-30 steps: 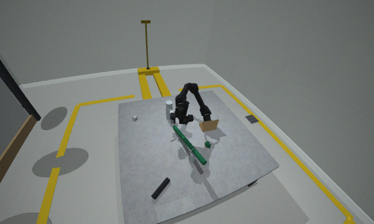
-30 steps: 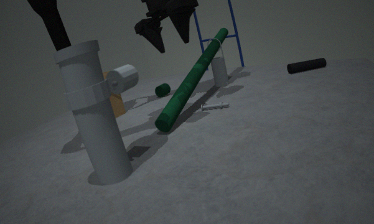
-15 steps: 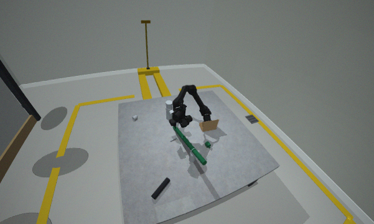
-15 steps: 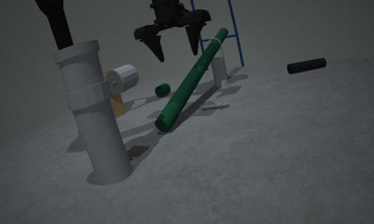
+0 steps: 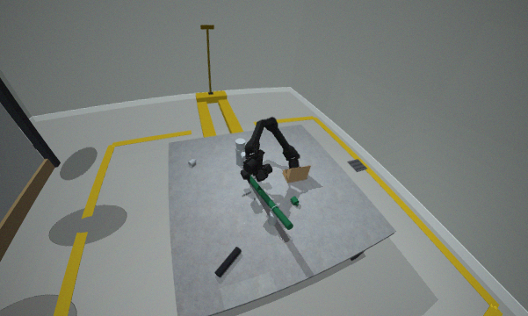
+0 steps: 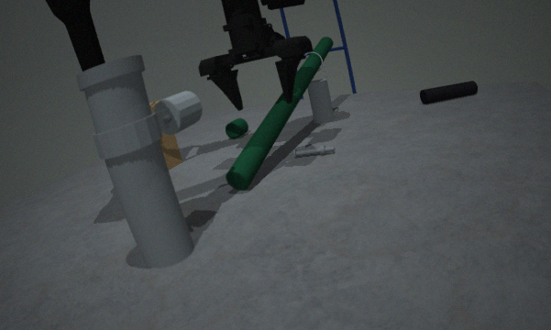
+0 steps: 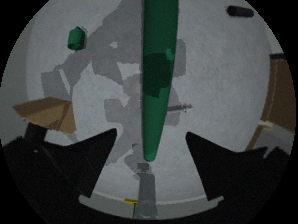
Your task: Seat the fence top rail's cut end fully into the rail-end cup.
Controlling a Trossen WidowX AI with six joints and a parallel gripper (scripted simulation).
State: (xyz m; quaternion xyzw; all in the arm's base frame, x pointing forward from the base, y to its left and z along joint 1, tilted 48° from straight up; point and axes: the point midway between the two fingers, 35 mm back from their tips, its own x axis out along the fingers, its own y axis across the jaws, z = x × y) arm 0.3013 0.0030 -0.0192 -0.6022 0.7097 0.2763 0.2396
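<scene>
Now: gripper tip 90 mm above the grey bolt, 60 mm short of it and 10 mm to the right of it. The rest, counted from my gripper tip: green pipe stub 200 mm to the left, 190 mm behind, 70 mm below; black cylinder 390 mm to the left, 310 mm ahead, 80 mm below.
</scene>
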